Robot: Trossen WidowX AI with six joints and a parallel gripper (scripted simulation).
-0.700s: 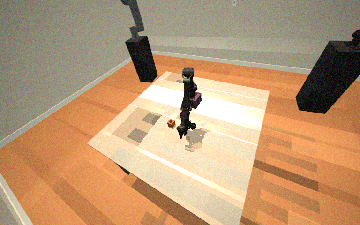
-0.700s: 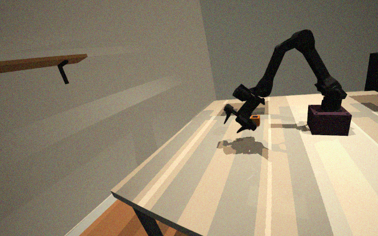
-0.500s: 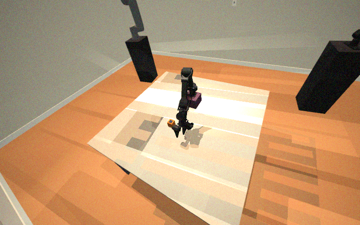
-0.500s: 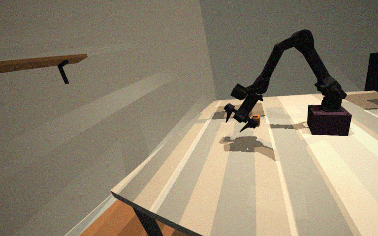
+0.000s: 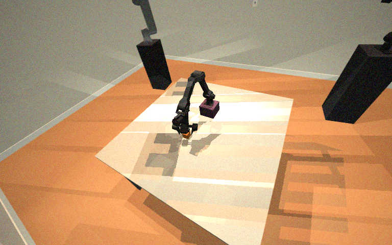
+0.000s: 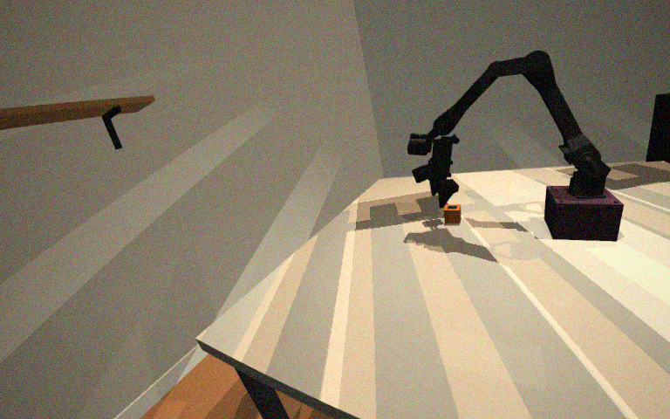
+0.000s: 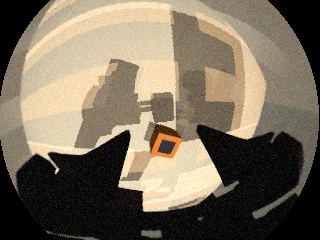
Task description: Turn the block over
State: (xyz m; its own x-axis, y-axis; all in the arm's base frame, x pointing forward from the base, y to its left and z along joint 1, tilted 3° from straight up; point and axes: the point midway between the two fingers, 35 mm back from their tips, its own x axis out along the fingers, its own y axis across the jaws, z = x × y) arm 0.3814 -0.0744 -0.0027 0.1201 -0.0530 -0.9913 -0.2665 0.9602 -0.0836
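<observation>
Now: gripper tip 50 mm past the small orange block, 50 mm above it and 20 mm to the left of it.
</observation>
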